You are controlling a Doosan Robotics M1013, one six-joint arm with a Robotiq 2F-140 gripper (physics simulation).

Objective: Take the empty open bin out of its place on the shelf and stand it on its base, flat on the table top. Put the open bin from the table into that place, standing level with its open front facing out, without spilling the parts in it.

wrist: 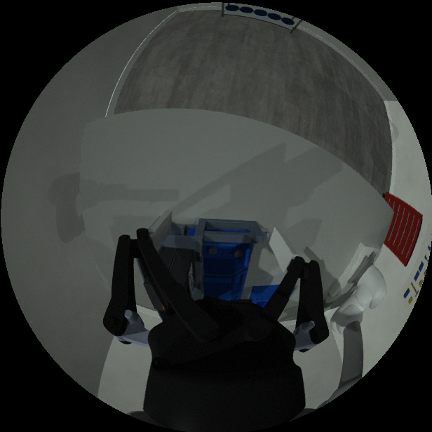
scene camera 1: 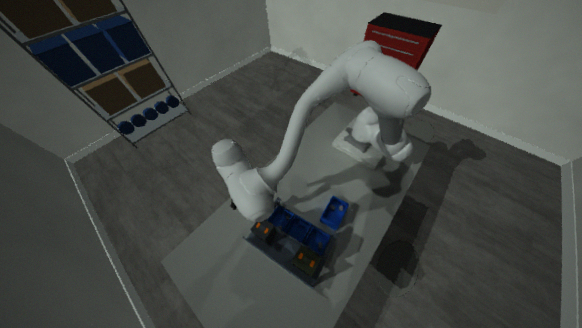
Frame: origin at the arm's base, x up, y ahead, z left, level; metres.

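Seen in the pictures: arm's base, link origin: [scene camera 1: 360, 139].
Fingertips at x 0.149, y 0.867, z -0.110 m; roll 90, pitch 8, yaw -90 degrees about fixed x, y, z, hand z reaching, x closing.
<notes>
Offsets run from my fingertips to a thing's middle. "*": to the spot under its first point. Level surfaces: height alone.
The shelf @[* dy +0.071, dx -0.089, dz +0.286 m] [scene camera 1: 280, 256] [wrist: 199, 270] is a low grey rack on the table. Three blue open bins sit side by side in it in the scene view; the middle bin @[dy -0.068, dx -0.148, dz +0.251 m] [scene camera 1: 300, 229] looks empty, and the bin at the arm's end @[* dy -0.071, dx -0.182, dz +0.124 m] [scene camera 1: 281, 217] [wrist: 225, 272] holds small round parts. The open bin on the table @[dy -0.311, dx -0.154, dz +0.319 m] [scene camera 1: 334, 212] [wrist: 264, 294] is blue, has small parts inside and stands apart from the shelf. My gripper [wrist: 222, 227] is open and empty, its fingers spread above the shelf's end. In the scene view the arm's wrist hides most of it.
Two dark cases with orange latches, one near the arm [scene camera 1: 262, 230] [wrist: 177, 265] and one at the far end @[* dy +0.006, dx +0.007, dz +0.389 m] [scene camera 1: 306, 261], rest on the shelf behind the bins. A red drawer cabinet [scene camera 1: 400, 42] [wrist: 404, 230] and a tall storage rack [scene camera 1: 160, 111] stand beyond the table @[dx -0.191 m] [scene camera 1: 215, 270].
</notes>
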